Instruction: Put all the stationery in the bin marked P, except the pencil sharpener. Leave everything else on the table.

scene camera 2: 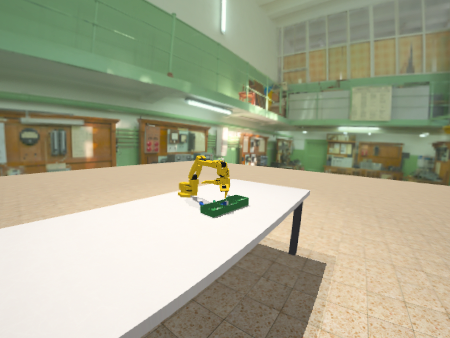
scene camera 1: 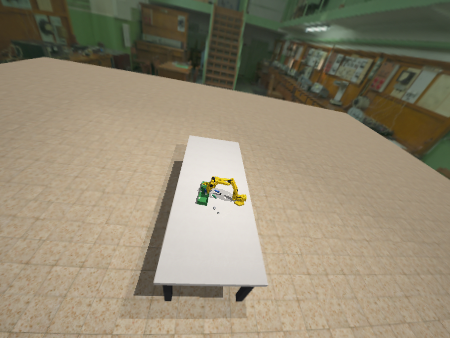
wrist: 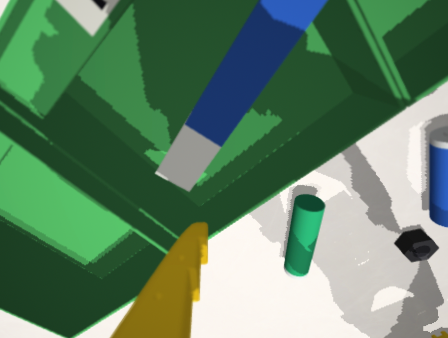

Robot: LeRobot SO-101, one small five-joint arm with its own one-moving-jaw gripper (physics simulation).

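A blue block with a grey end, like an eraser, is inside the walls of the P compartment of the green bin tray. Its far end is cut off by the top of the wrist view, and I cannot tell whether it lies flat. The P label is mostly cut off at the top left. My gripper is fully open and empty over the tray. One notched jaw shows in the wrist view, its tip near the compartment's lower corner and apart from the block. A pencil sharpener cannot be made out.
A green cylinder, a black hex nut and a blue cylinder with a silver end are on the table beside the tray. Two tiny items are on the white table. Compartments adjoin P on both sides.
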